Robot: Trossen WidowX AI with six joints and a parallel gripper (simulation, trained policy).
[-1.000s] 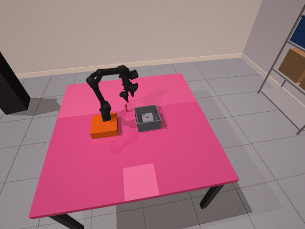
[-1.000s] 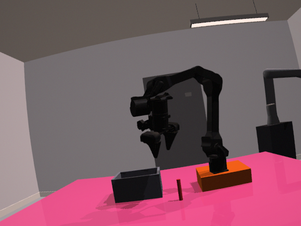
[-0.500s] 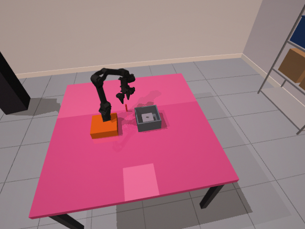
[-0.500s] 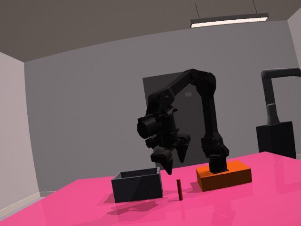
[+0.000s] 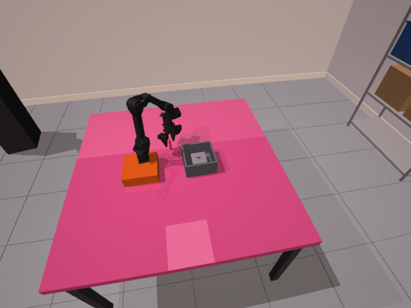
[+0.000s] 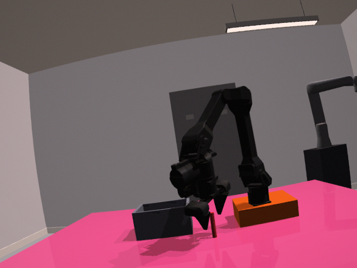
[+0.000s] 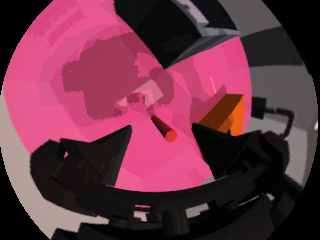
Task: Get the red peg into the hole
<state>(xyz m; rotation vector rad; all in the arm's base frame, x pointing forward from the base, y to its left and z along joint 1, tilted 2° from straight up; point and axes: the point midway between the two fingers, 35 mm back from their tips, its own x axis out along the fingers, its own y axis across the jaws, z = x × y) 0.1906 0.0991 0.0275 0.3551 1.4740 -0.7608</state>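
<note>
The red peg lies 1 cm below my gripper tip. Round my gripper tip: grey plate 14 cm ahead, 19 cm to the right; grey box 14 cm ahead, 19 cm to the right, 2 cm below.
</note>
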